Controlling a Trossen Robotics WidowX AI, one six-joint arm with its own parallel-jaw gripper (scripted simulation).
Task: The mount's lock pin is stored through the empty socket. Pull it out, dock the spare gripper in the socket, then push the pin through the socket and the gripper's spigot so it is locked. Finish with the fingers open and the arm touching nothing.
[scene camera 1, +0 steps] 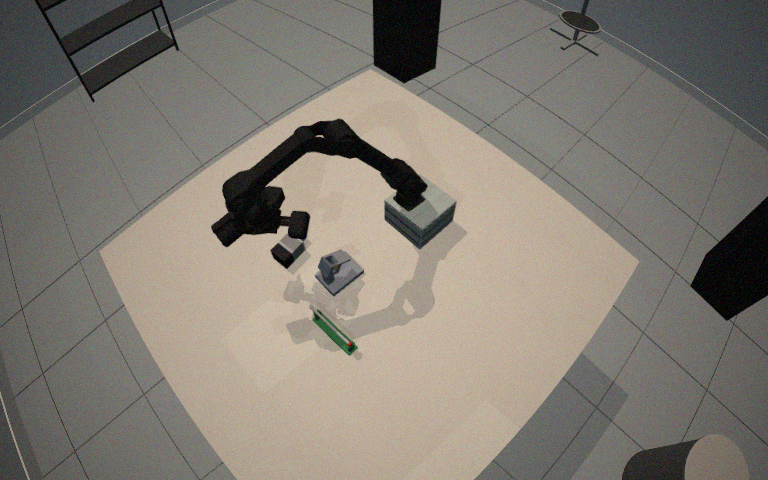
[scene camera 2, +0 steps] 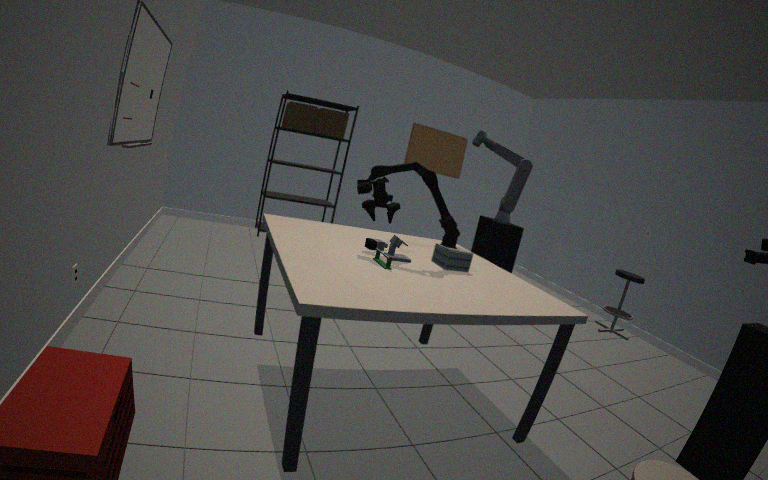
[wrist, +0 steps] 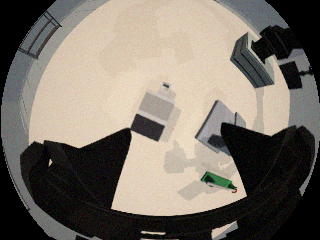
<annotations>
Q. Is my gripper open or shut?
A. Open.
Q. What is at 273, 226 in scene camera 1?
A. My gripper.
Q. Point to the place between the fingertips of my gripper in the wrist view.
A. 177, 130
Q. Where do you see a spare gripper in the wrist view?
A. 153, 113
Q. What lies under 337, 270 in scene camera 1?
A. A grey mount.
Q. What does my gripper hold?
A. Nothing.
</annotations>
